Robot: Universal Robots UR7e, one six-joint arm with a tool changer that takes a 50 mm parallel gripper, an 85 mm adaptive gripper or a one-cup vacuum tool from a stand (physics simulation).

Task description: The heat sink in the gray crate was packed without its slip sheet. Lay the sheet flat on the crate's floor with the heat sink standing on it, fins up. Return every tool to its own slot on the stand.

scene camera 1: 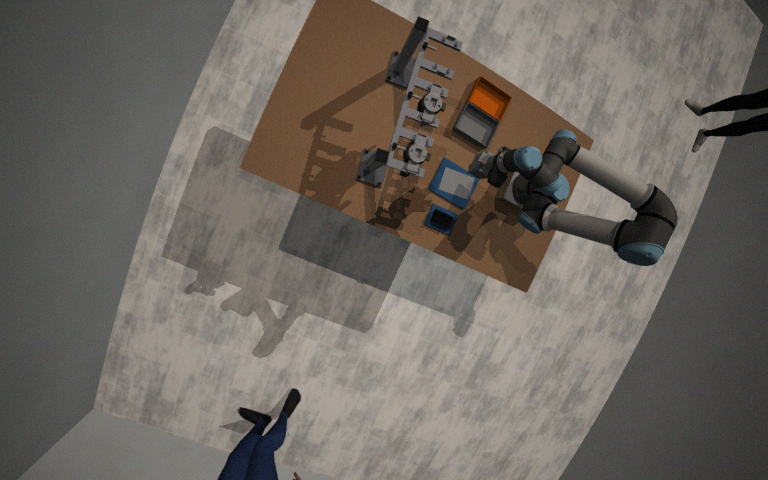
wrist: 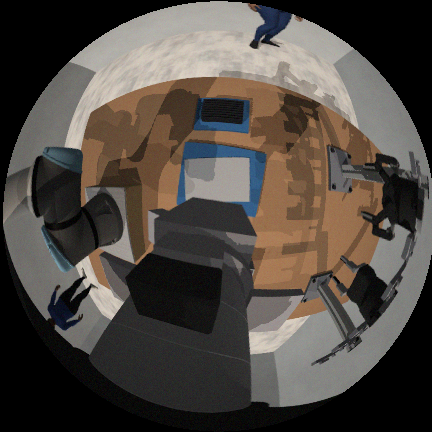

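Seen in the pictures: arm's base, link origin: [scene camera 1: 525, 188] [wrist: 106, 218].
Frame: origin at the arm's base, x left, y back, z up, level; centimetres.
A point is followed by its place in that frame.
The vacuum tool [scene camera 1: 481, 163] {x 8.0, y -34.6, z 20.1 cm} hangs from the arm between the gray crate and the larger blue tray. No load shows on it; its cup is hidden. In the wrist view a dark body covers the lower middle. The black heat sink [scene camera 1: 441, 218] {x 31.6, y -30.0, z -4.2 cm} [wrist: 222, 111] {x 30.7, y -29.0, z -4.2 cm} lies fins up in the small blue tray [wrist: 220, 128] {x 26.6, y -29.0, z -6.9 cm}. The pale slip sheet [scene camera 1: 454, 180] {x 12.6, y -31.9, z -6.6 cm} [wrist: 225, 180] {x 13.3, y -32.3, z -6.6 cm} lies flat in the larger blue tray [scene camera 1: 440, 189] [wrist: 258, 175]. The gray crate [scene camera 1: 477, 125] {x -16.3, y -33.6, z -7.5 cm} shows no heat sink or sheet inside. The stand [scene camera 1: 410, 49] {x -18.0, y -78.2, z 14.2 cm} [wrist: 335, 310] {x -17.7, y -76.6, z 9.6 cm} has its far slot empty.
Two finger grippers [scene camera 1: 432, 103] [scene camera 1: 416, 151] hang in the stand's other slots. An orange crate [scene camera 1: 488, 99] {x -30.4, y -34.4, z -7.5 cm} adjoins the gray one. The robot's base block [wrist: 135, 220] {x -0.3, y -9.1, z -4.1 cm} stands beside the trays. Arm shadows cross the table.
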